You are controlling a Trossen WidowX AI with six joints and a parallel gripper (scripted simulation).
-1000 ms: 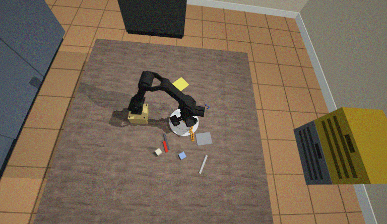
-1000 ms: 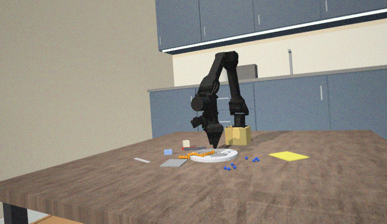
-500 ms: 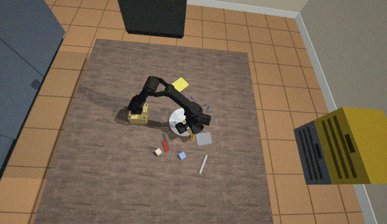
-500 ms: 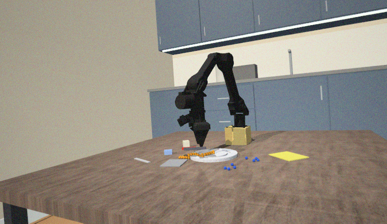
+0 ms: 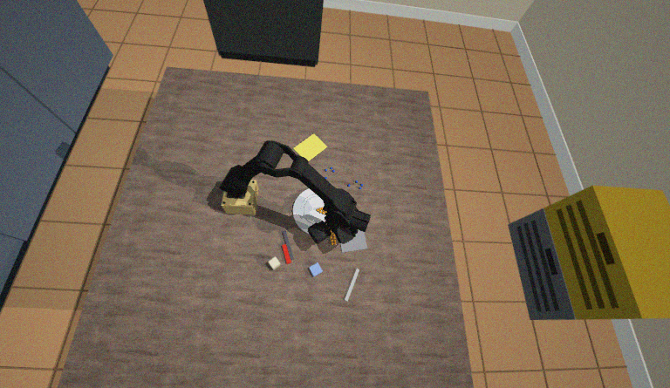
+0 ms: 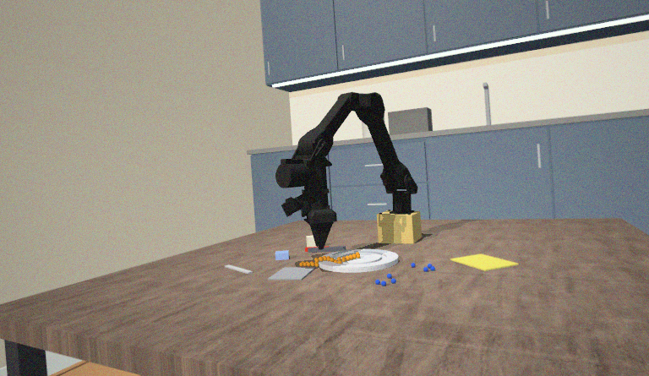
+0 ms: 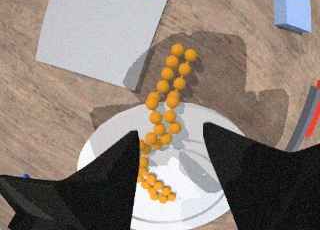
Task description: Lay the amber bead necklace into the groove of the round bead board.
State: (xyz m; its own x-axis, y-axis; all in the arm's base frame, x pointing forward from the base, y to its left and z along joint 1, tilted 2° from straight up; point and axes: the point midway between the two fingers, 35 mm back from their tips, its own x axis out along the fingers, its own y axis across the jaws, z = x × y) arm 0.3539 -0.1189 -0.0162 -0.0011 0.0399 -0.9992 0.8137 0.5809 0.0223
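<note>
The grey square tile is 9 cm ahead of my gripper tip, 4 cm below it and 3 cm to the right of it. The rest, counted from my gripper tip: red stick 16 cm behind, 7 cm to the right, 4 cm below; white stick 19 cm to the right, 8 cm ahead, 4 cm below; light blue cube 15 cm to the right, 5 cm behind, 4 cm below.
</note>
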